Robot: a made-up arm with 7 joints.
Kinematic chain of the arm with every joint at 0, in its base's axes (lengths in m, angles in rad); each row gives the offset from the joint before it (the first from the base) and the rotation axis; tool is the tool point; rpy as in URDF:
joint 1: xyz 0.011 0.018 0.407 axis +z
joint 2: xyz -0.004 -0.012 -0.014 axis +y
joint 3: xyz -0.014 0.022 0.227 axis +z
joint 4: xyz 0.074 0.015 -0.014 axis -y
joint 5: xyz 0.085 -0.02 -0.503 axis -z
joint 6: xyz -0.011 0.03 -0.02 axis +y
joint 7: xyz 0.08 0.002 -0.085 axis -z
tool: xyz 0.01 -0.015 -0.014 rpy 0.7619 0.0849 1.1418
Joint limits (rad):
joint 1: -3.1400..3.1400
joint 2: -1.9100..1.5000
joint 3: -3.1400..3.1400
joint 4: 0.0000..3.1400
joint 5: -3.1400..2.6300
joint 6: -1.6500..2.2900
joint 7: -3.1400..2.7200
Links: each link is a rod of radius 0.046 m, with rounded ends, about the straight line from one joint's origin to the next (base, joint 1, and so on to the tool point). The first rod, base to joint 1, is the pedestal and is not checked.
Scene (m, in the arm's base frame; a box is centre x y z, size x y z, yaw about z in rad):
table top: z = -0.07
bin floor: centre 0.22 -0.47 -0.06 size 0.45 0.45 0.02 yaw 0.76
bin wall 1: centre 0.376 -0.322 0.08 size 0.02 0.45 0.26 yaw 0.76
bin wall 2: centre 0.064 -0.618 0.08 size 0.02 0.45 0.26 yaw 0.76
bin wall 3: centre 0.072 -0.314 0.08 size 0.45 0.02 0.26 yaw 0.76
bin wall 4: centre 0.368 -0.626 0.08 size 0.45 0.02 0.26 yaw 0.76
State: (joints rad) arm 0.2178 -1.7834 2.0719 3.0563 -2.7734 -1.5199 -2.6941
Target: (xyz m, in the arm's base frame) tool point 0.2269 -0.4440 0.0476
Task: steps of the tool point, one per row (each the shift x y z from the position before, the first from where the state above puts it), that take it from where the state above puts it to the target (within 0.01 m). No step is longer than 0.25 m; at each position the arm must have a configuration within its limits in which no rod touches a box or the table.
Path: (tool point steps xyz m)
1: -0.0101 -0.0974 0.0588
2: 0.0322 -0.1232 0.0333
3: 0.0844 -0.1363 0.0155
4: 0.1448 -0.1241 0.0101
5: 0.1984 -0.0753 0.0146
6: 0.2211 0.0058 0.0218
7: 0.1957 0.0956 0.0239
8: 0.0099 -0.0209 -0.0731
9: 0.0038 -0.0080 -0.0808
10: -0.0032 0.0067 -0.0851
11: -0.0105 0.0222 -0.0857

